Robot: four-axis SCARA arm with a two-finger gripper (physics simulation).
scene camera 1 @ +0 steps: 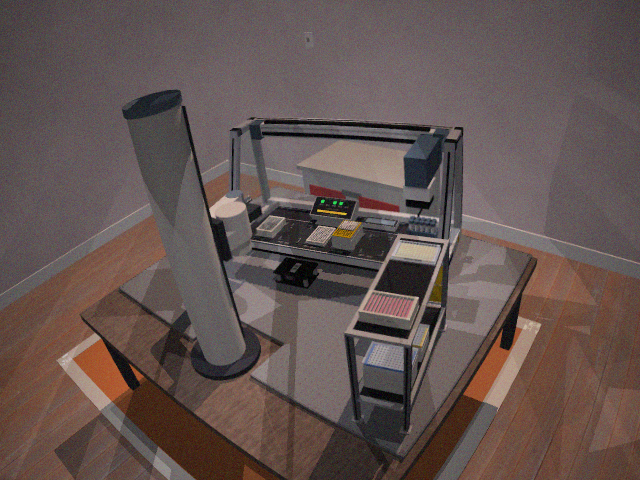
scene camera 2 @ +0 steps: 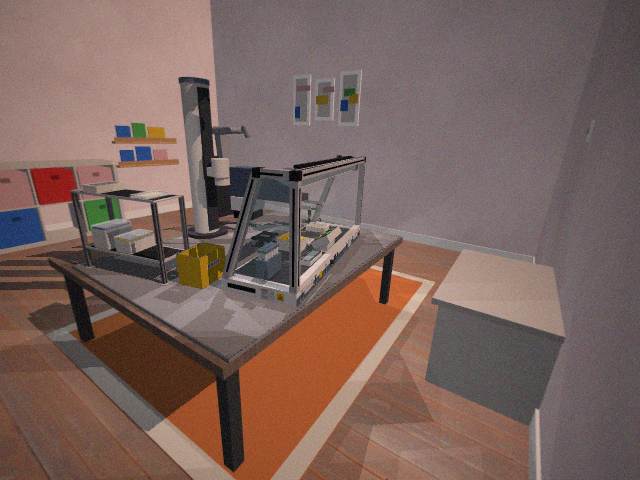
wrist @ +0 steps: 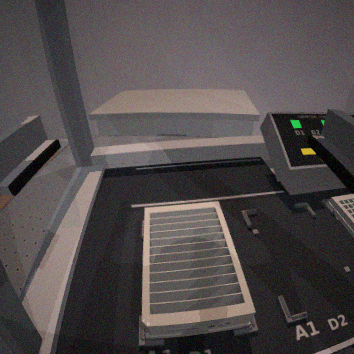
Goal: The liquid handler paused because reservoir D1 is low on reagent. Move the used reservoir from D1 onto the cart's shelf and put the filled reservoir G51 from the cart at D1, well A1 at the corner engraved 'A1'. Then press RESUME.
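Pixels of known places: gripper, fingertip midpoint: (scene camera 1: pixel 264 200) (scene camera 2: pixel 317 205) (wrist: pixel 179 122); arm's base, origin of the base link: (scene camera 1: pixel 226 354) (scene camera 2: pixel 207 232).
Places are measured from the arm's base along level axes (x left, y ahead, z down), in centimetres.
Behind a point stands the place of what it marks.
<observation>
The used reservoir (scene camera 1: pixel 270 225) @(x 34.1, y 62.0, z -8.9 cm) (wrist: pixel 195 260) @(x 34.0, y 62.0, z -9.2 cm), a pale frame with grey slots, sits flat at D1 on the dark deck. My gripper (wrist: pixel 179 122) @(x 35.0, y 61.9, z -21.6 cm) is open and empty; in the wrist view its fingers stand wide to either side, with the reservoir below and between them. In scene camera 1 the arm hides much of it. The cart (scene camera 1: pixel 351 372) @(x -54.3, y 1.1, z -23.0 cm) (scene camera 2: pixel 157 242) @(x -58.0, y 47.8, z -20.0 cm) bears a pink-slotted reservoir (scene camera 1: pixel 390 305) @(x -58.9, y 12.8, z -38.5 cm) and a pale yellow one (scene camera 1: pixel 416 252) @(x -53.0, y 36.5, z -37.6 cm) on top; neither label is readable. The console (scene camera 1: pixel 333 207) @(x 13.3, y 81.8, z -13.1 cm) (wrist: pixel 282 150) @(x 22.8, y 77.9, z -11.9 cm) shows green lights and a yellow patch; a RESUME label is not readable.
The gantry frame (scene camera 1: pixel 235 165) @(x 48.1, y 60.6, z -36.7 cm) (scene camera 2: pixel 295 232) @(x -39.3, y 102.4, z -30.7 cm) surrounds the deck. A white plate (scene camera 1: pixel 320 235) @(x 10.1, y 67.3, z -7.6 cm) and a yellow-topped tip box (scene camera 1: pixel 347 234) @(x -4.5, y 67.2, z -12.4 cm) stand on it. A low black block (scene camera 1: pixel 296 272) @(x 3.2, y 43.3, z -6.3 cm) lies in front. A yellow bin (scene camera 2: pixel 200 271) @(x -50.9, y 63.5, z -9.2 cm) stands beside the cart, whose lower shelf holds a blue-rimmed box (scene camera 1: pixel 390 366) @(x -61.0, y 8.8, z -21.6 cm).
</observation>
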